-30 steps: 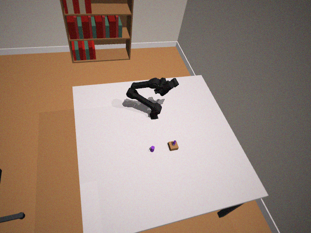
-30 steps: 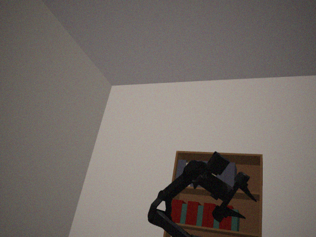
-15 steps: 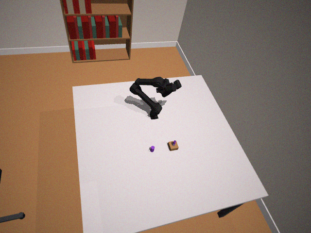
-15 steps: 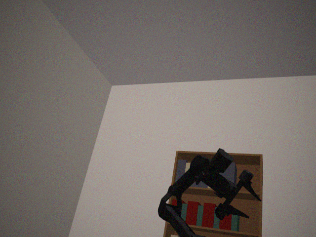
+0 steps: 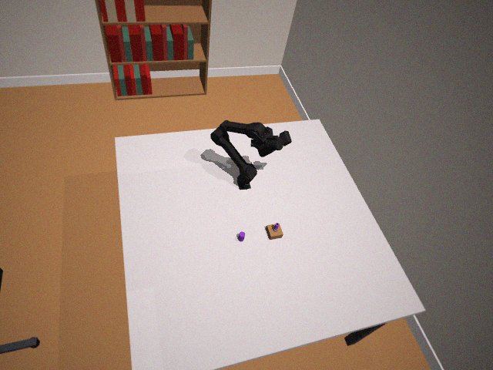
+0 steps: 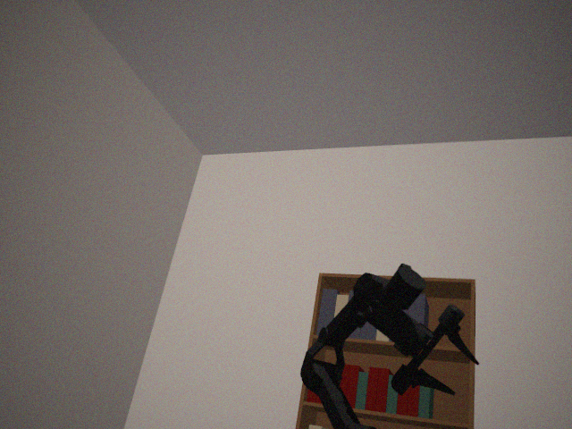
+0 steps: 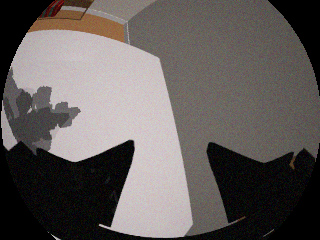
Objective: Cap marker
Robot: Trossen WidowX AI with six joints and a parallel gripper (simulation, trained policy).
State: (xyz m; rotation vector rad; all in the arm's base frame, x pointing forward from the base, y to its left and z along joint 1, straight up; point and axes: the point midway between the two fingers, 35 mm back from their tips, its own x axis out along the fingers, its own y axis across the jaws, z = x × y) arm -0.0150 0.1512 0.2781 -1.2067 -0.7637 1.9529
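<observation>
The purple cap is 350 mm ahead of my gripper tip, 280 mm to the right of it and 240 mm below it. The rest, counted from my gripper tip: purple marker (350 mm ahead, 110 mm to the right, 190 mm below).
</observation>
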